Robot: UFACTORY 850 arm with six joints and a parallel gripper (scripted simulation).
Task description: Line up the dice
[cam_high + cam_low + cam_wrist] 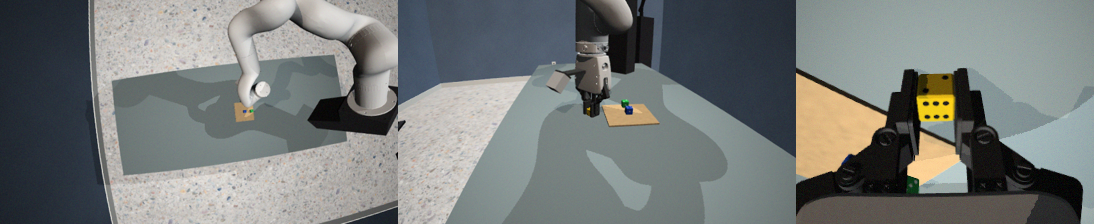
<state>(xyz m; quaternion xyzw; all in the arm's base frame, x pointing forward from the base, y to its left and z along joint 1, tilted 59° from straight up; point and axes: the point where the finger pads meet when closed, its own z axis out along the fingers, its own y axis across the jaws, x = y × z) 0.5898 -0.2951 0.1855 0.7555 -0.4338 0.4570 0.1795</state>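
My gripper is now 5 cm short of the blue die, 10 cm to the right of it and 1 cm above it. Round my hand: tan mat: 5 cm ahead, 10 cm to the left, 2 cm below; yellow die: 1 cm below; green die: 1 cm ahead, 12 cm to the left, 1 cm below.
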